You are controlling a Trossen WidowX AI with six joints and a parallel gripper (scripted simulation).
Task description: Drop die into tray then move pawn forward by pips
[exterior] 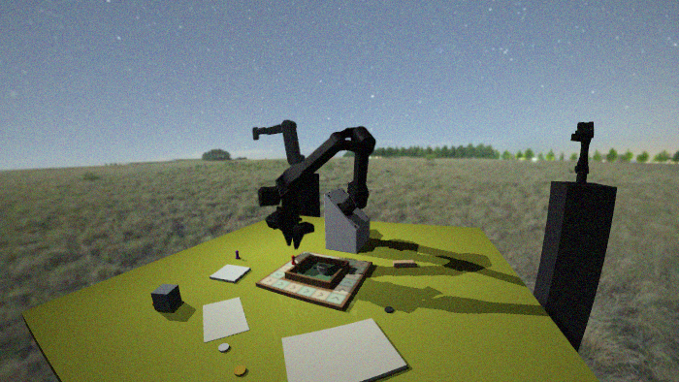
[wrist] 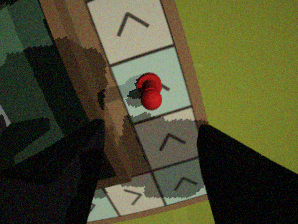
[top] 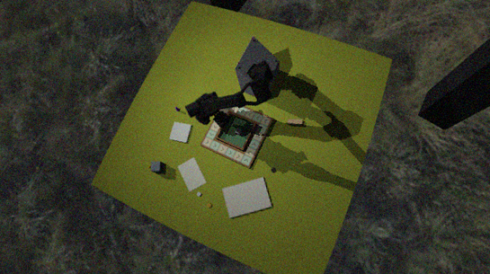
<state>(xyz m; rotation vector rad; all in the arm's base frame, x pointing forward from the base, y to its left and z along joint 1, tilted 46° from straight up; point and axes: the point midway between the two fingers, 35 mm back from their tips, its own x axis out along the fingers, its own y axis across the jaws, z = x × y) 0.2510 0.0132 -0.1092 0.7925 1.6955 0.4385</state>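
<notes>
Now: gripper tip 5 cm above the red pawn. Also, from my gripper tip: grey die: 12 cm to the left, 5 cm below; then green dice tray: 11 cm to the left, 7 cm below, 1 cm ahead; then purple pawn: 24 cm to the right, 6 cm below, 6 cm ahead.
</notes>
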